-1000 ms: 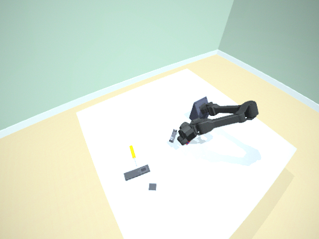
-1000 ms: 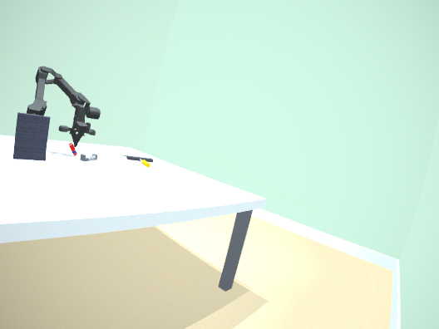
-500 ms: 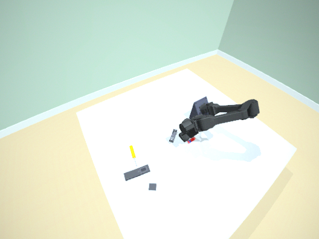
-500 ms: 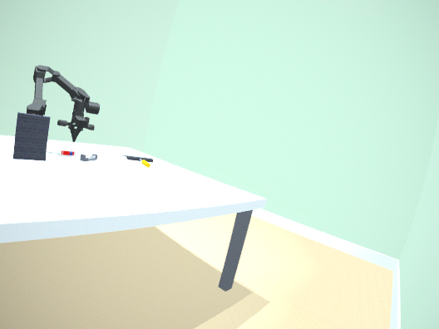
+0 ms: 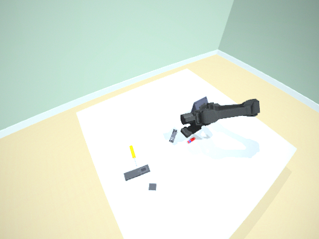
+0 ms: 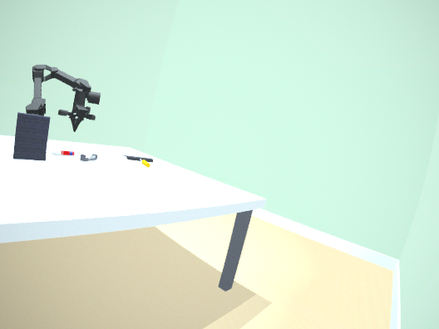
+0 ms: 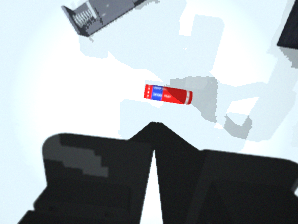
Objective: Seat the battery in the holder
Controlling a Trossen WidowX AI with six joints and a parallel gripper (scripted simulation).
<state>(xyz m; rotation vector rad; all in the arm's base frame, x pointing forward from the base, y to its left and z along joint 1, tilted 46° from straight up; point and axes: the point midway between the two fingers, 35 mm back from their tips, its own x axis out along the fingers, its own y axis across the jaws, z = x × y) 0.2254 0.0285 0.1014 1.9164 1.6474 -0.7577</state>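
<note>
Now: the battery 11 cm below my gripper tip and 2 cm behind it. Round my gripper tip: yellow-handled screwdriver: 37 cm ahead, 15 cm to the right, 11 cm below.
</note>
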